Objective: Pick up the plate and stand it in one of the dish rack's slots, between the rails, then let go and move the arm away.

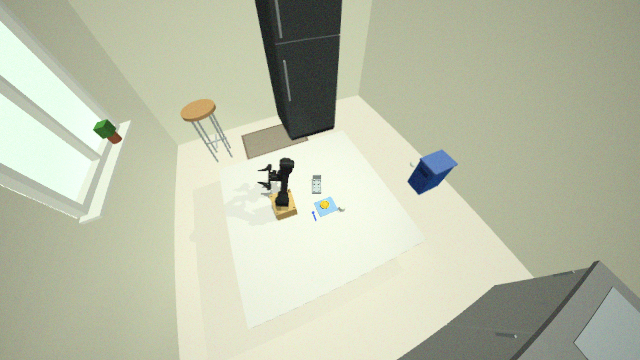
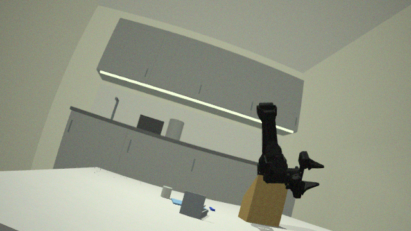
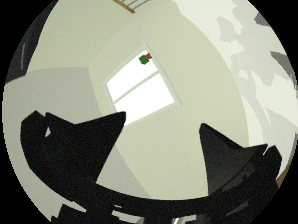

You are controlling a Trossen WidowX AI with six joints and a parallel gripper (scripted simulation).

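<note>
Now: the yellow plate 360 mm ahead of my gripper tip, 350 mm to the right of it and 220 mm below it. Round my gripper tip: small white cup (450 mm ahead, 450 mm to the right, 210 mm below); then blue utensil (240 mm ahead, 380 mm to the right, 230 mm below); then grey dish rack (400 mm ahead, 170 mm to the right, 210 mm below).
</note>
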